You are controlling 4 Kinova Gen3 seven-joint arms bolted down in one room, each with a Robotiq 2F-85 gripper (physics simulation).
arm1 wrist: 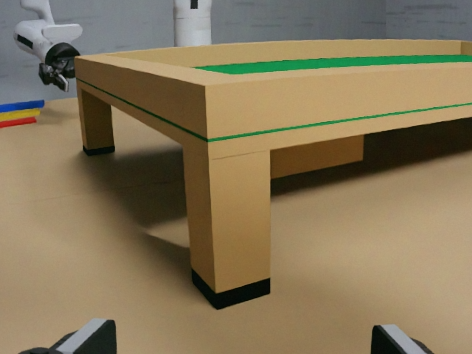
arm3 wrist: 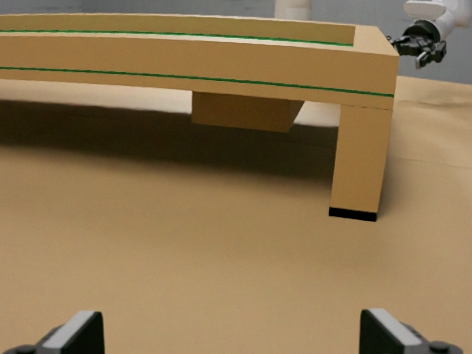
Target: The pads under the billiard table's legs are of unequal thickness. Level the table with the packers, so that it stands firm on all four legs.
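The wooden billiard table (arm1 wrist: 150, 107) (arm3 wrist: 250, 65) has a green bed. In the arm1 wrist view its near leg (arm1 wrist: 240, 220) stands on a thick black pad (arm1 wrist: 243, 294), and a farther leg (arm1 wrist: 98, 120) has a black pad (arm1 wrist: 99, 150). In the arm3 wrist view a leg (arm3 wrist: 361, 160) has a thinner-looking black pad (arm3 wrist: 352, 214). Arm1's gripper (arm1 wrist: 243, 336) is open and empty, facing the near leg. Arm3's gripper (arm3 wrist: 232, 330) is open and empty, left of that leg. Another arm's gripper (arm1 wrist: 57, 75) is by the far left corner; one (arm3 wrist: 427, 52) is beyond the right corner. Their finger states are unclear.
Blue (arm1 wrist: 22, 106), yellow (arm1 wrist: 20, 115) and red (arm1 wrist: 18, 122) strips lie at the far left in the arm1 wrist view. A wooden block (arm1 wrist: 317, 156) (arm3 wrist: 240, 112) hangs under the table. White arm columns (arm1 wrist: 192, 27) (arm3 wrist: 293, 9) stand behind it, before grey walls.
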